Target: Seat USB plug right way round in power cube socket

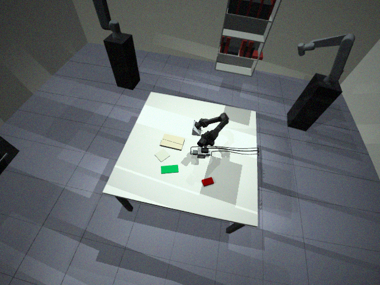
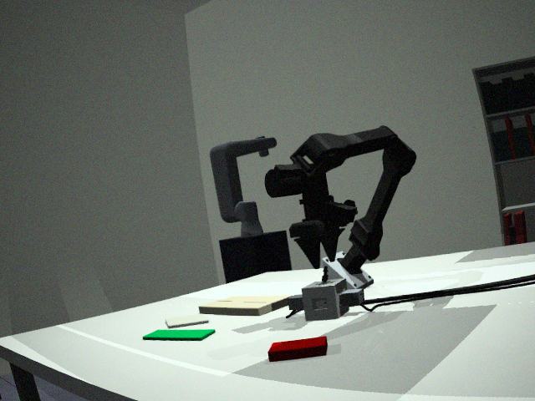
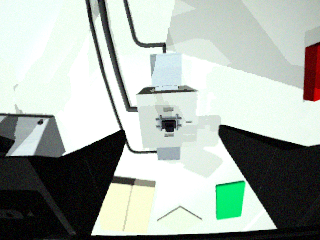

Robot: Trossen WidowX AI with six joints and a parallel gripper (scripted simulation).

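Now: gripper tip 2 cm above the dark USB plug. The rest, counted from my gripper tip: green flat block: 24 cm ahead, 24 cm to the right, 11 cm below; tan board: 5 cm behind, 32 cm to the right, 10 cm below; red block: 26 cm ahead, 12 cm to the left, 11 cm below.
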